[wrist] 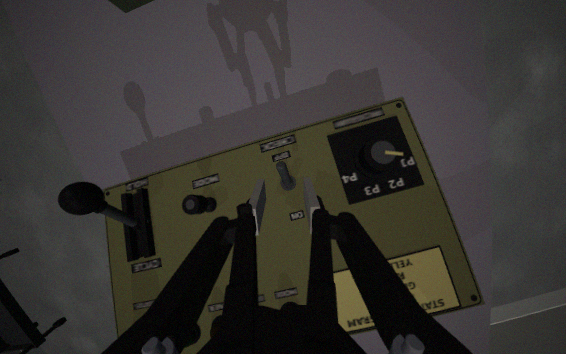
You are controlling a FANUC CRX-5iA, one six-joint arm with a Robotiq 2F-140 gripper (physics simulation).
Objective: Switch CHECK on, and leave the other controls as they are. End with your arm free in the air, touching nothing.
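Frame: origin at the arm's base, x up, y left, z back, level; millimetres.
Seen in the pictures: gripper, fingertip midpoint: [284,188].
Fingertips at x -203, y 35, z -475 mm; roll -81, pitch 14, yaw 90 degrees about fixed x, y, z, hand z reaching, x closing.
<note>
Offsets run from my fingertips to a thing's top centre. "spot": to the spot under its first point. Level surfaces: height alone.
The CHECK switch @(spot: dx -10, dy +4, dz +13 mm) [284,175] is a small grey toggle on the olive control panel @(dx -53 mm) [240,172]. Its lever leans toward the OFF label @(spot: dx -54, dy +4, dz +32 mm) [281,156]; the ON label @(spot: dx -22, dy +4, dz -47 mm) [297,215] is at its other side. My gripper [284,188] is partly open, with one fingertip to each side of the toggle's base in the wrist view. A gap shows between the toggle and each finger, and nothing is held. The fingers' exact height above the panel cannot be told.
A black-ball lever @(dx +37, dy -237, dz +59 mm) [81,198] stands at the HOLD/CYCLE slot on the left. The MODE control @(dx +7, dy -116, dz +1 mm) [192,204] is left of the fingers. The PROGRAM knob @(dx -4, dy +124, dz +8 mm) [382,152] points at P1 on the right. A yellow card [370,305] and several partly hidden labels lie lower down.
</note>
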